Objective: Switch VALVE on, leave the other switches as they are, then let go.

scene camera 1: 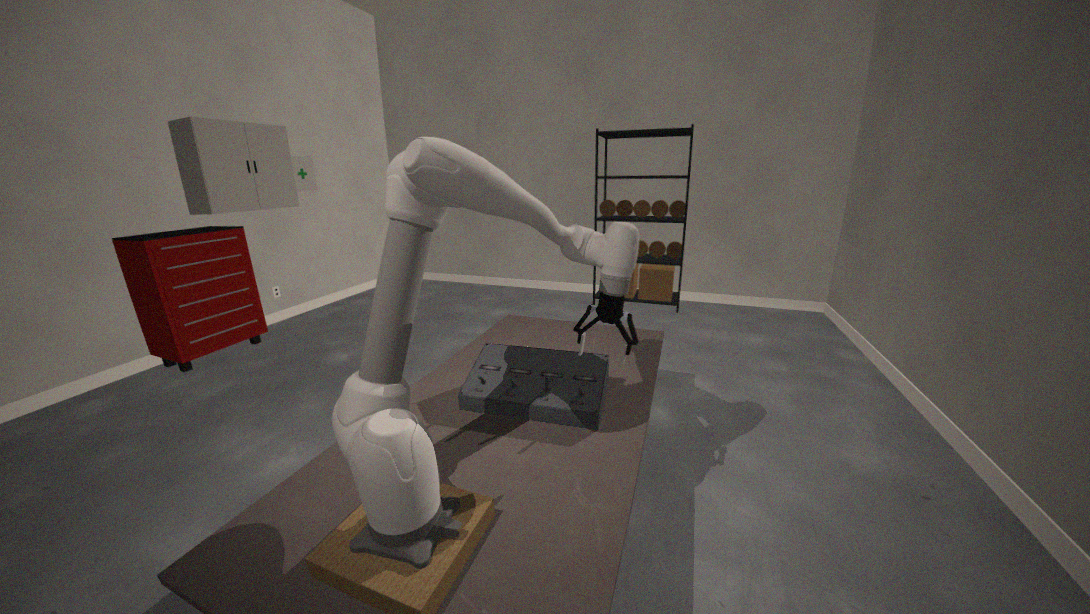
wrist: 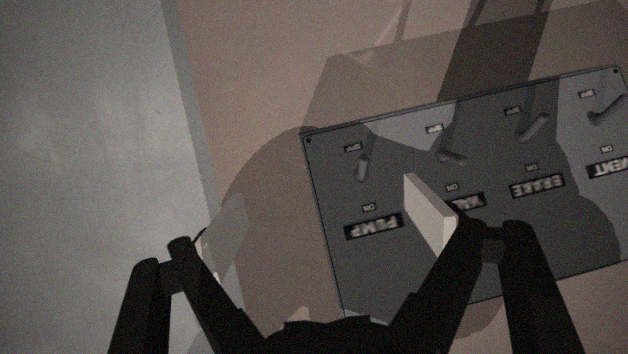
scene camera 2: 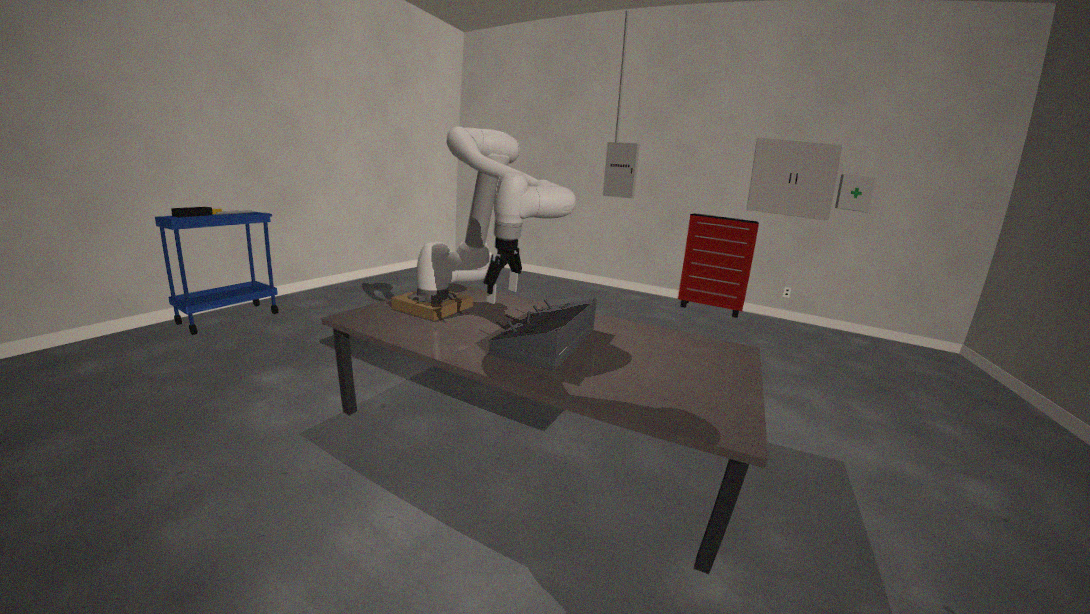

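The dark switch panel sits on the table. In the wrist view the VALVE lever leans towards its ON label. The PUMP lever, the BRAKE lever and the VENT lever lean towards their OFF labels. My gripper is wide open and empty. It hangs above and apart from the levers, near the panel's PUMP end. Its right finger in the wrist view hides part of the VALVE name plate.
The arm stands on a wooden base block on the brown table. A red drawer cabinet, a shelf rack and a blue cart stand on the floor away from the table.
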